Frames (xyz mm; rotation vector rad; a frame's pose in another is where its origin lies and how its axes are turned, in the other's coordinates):
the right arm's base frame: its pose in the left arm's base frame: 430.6 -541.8 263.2 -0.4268 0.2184 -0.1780
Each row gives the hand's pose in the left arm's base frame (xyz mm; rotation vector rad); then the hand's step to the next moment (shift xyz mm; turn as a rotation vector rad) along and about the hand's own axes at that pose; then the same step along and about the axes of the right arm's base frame.
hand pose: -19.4 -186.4 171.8 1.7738 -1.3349 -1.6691
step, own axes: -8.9 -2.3 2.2 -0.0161 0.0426 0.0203
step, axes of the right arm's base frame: -2.3 6.9 6.0 -0.0374 -0.0212 0.0253
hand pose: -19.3 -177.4 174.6 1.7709 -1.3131 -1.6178
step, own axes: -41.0 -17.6 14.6 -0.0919 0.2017 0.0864
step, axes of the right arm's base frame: -13.2 39.5 21.7 -0.1709 -0.0944 0.1359
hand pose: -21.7 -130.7 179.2 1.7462 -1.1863 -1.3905
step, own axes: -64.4 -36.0 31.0 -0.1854 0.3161 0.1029
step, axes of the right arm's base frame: -36.5 70.1 12.7 -0.2518 -0.1240 0.2571
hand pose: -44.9 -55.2 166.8 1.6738 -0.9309 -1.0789
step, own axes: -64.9 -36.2 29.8 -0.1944 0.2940 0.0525
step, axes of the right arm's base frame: -52.7 59.6 -8.7 -0.2118 -0.0884 0.2726
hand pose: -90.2 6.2 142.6 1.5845 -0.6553 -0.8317
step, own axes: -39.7 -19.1 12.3 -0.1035 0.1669 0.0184
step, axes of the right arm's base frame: -36.3 26.2 -9.6 -0.1078 -0.0473 0.1583
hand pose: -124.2 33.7 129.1 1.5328 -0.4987 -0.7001
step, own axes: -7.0 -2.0 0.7 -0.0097 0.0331 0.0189
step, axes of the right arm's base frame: -6.3 3.7 -0.6 -0.0198 -0.0256 0.0223
